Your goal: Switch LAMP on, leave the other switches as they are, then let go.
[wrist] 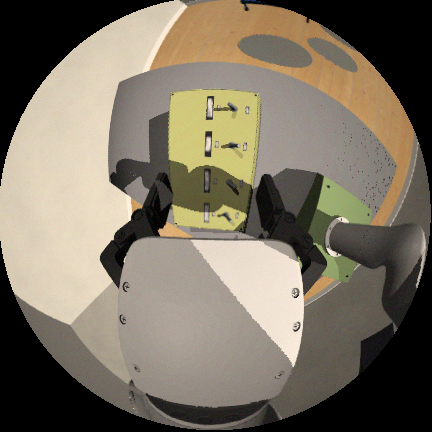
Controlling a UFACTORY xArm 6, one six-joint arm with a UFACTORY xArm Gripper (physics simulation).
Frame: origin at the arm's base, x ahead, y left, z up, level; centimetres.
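Seen in the pictures: gripper, fingertip midpoint: [213, 182]; arm's base, origin of the base link: [337, 236].
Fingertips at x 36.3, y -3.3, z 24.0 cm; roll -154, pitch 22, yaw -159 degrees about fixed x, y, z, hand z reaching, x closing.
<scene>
Offsets run from my fingertips to a thing's top centre. "spot": to the spot under its first point. Level surfaces: height alone.
A yellow switch panel [187, 115] shows ahead of the gripper in the wrist view, with several toggle switches in a column and a dark label left of each. The labels are too small to read. The topmost toggle @[spot: dy -12.5, dx +11.2, dz -26.9 cm] [232, 107] seems to lean left, towards its label @[dy -10.7, dx +18.1, dz -26.8 cm] [210, 108]. The second toggle @[spot: dy -1.7, dx +6.8, dz -27.1 cm] [232, 145] lies below it. The third toggle @[spot: dy +8.8, dx +1.7, dz -25.6 cm] [232, 185] and the lowest toggle @[spot: dy +20.6, dx -0.9, dz -27.6 cm] [226, 216] are in or near a shadow; their exact positions are hard to tell. My gripper [213, 182] is open and empty, its fingers appearing on either side of the panel's lower half.
The panel lies on a grey mat @[dz -37.8 cm] [300, 120] over a wooden table [210, 35]. A green box [345, 197] with a dark, thick handle-like arm [362, 242] stands to the right. Two grey discs [275, 50] [333, 54] show on the wood at the top.
</scene>
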